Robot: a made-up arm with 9 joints. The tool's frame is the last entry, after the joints.
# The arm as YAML. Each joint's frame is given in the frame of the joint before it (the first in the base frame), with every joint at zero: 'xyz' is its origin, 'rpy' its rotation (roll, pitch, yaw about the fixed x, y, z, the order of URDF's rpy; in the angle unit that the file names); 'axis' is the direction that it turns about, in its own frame. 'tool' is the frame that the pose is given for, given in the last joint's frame.
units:
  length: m
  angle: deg
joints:
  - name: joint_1
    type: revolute
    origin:
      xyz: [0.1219, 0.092, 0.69]
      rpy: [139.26, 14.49, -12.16]
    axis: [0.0, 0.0, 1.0]
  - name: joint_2
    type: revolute
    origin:
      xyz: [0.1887, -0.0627, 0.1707]
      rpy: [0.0, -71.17, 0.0]
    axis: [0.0, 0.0, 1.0]
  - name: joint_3
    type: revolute
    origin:
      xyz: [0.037, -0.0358, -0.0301]
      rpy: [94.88, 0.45, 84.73]
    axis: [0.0, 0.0, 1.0]
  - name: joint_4
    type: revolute
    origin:
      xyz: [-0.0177, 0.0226, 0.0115]
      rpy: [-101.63, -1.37, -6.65]
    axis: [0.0, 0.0, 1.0]
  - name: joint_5
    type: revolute
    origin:
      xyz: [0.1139, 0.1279, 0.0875]
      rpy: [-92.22, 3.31, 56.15]
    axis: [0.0, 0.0, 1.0]
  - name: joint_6
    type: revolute
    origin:
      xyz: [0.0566, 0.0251, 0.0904]
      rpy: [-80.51, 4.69, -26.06]
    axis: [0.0, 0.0, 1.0]
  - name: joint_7
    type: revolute
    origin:
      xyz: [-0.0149, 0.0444, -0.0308]
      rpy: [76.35, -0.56, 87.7]
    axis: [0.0, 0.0, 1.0]
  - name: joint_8
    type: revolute
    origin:
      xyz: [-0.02, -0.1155, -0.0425]
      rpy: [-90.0, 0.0, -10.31]
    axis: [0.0, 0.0, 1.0]
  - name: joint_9
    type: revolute
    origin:
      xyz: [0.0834, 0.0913, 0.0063]
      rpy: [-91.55, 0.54, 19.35]
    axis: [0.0, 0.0, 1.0]
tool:
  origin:
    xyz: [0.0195, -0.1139, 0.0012]
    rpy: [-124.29, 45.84, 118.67]
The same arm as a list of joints. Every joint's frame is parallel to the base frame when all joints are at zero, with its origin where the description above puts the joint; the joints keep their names.
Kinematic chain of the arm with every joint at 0, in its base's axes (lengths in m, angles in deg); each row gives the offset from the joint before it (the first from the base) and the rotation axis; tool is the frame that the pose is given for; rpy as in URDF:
joint_1: xyz 0.1219 0.092 0.69 axis -0.322785 -0.598072 -0.733566
joint_2: xyz 0.1235 -0.092 -0.2121 axis -x
joint_3: xyz 0.0301 0.0044 -0.0513 axis 0.085002 -0.555413 -0.827219
joint_4: xyz -0.0217 0.0071 -0.0209 axis -0.98498 -0.038599 0.168297
joint_5: xyz -0.0567 -0.0271 0.1818 axis 0 1 -0.0002
joint_6: xyz 0.0372 0.0904 0.0495 axis 0.957795 0.164399 0.235799
joint_7: xyz -0.0182 -0.0475 -0.0236 axis 0.0001 0.0002 1
joint_8: xyz -0.1172 -0.001 -0.0425 axis 1 0 -0.0001
joint_9: xyz 0.0063 -0.0834 -0.0913 axis -0.027201 0.33131 -0.94313
tool: xyz 0.1136 -0.018 -0.0109 rpy 27.91 -53.6 172.48

